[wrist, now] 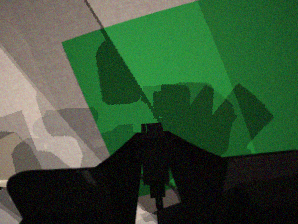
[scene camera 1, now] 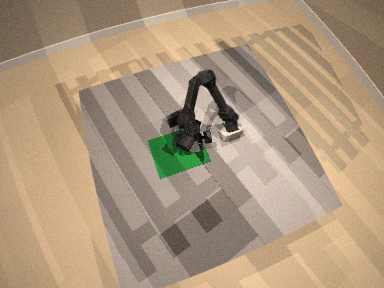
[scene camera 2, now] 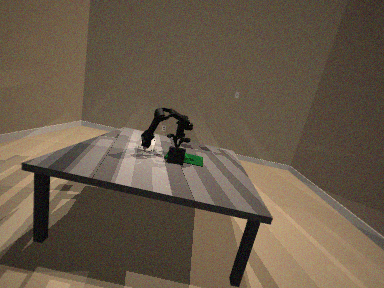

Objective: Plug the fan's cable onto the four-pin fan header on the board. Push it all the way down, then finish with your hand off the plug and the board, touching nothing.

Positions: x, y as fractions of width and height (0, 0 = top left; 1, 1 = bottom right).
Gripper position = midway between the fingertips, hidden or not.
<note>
I see my gripper (wrist: 0.51, 0.61), a dark fan plug (wrist: 0.52, 0.67) and a green board (wrist: 0.73, 0.36).
</note>
